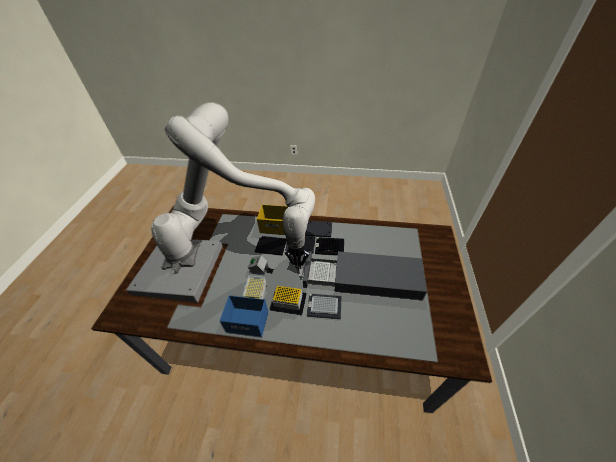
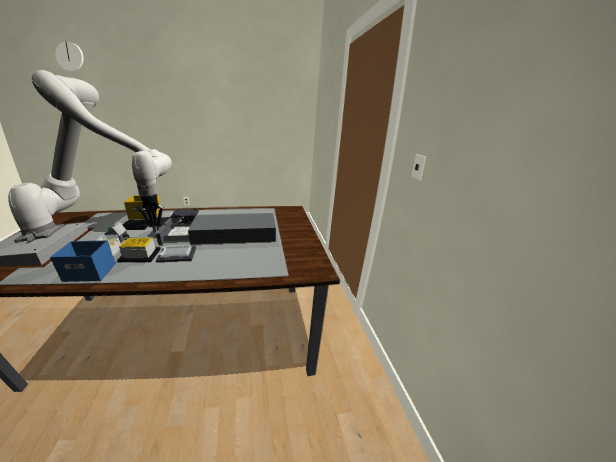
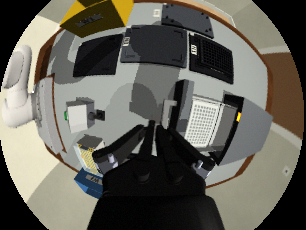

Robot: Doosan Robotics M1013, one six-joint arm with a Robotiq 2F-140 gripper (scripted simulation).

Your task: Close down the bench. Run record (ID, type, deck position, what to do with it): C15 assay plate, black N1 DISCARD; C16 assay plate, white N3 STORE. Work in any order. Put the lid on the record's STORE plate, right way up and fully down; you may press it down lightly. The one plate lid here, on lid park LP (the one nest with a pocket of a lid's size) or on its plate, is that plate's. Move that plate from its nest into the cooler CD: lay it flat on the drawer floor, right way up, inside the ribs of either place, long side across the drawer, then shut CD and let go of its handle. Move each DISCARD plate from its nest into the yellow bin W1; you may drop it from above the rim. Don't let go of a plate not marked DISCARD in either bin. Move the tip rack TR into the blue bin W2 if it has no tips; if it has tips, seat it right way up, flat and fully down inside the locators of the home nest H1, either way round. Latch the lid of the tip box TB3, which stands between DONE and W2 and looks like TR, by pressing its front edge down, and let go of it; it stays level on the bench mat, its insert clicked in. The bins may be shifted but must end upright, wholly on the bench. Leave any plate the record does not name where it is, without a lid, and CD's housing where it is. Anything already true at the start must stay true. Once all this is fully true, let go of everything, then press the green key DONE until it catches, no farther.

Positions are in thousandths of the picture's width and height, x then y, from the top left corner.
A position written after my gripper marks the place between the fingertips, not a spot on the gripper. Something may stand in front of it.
Note:
I see my gripper (image 3: 505,520), a cooler CD (image 1: 637,598), a blue bin W2 (image 2: 131,564), a black plate (image 3: 734,280), a plate lid (image 3: 662,511) and a done key block (image 3: 263,498).
The cooler CD shows as well in image 2 (image 2: 416,492) and in image 3 (image 3: 815,554). The blue bin W2 also shows in image 1 (image 1: 390,685).

